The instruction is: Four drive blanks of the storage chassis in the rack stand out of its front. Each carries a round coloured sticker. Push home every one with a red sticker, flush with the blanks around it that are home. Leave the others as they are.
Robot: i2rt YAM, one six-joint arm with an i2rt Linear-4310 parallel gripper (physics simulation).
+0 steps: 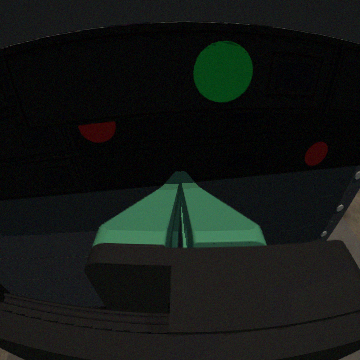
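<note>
The storage chassis front (140, 90) is very dark, and the edges of its blanks hardly show. A large green sticker (223, 71) is right of centre near the top. A red sticker (98, 131) is at the left, lower down, its upper part cut off by the edge above it. Another red sticker (316, 153) is at the right, narrow and seen at a slant. My gripper (179, 179) is shut and empty, its green fingertips together below and between the two red stickers. Whether the tips touch the chassis cannot be told. A fourth sticker does not show.
A dark blue-grey surface (280, 200) lies below the chassis front, behind the fingers. A rack rail with bright round screws (340, 208) runs down at the right edge. A lighter brownish surface shows beyond the rail.
</note>
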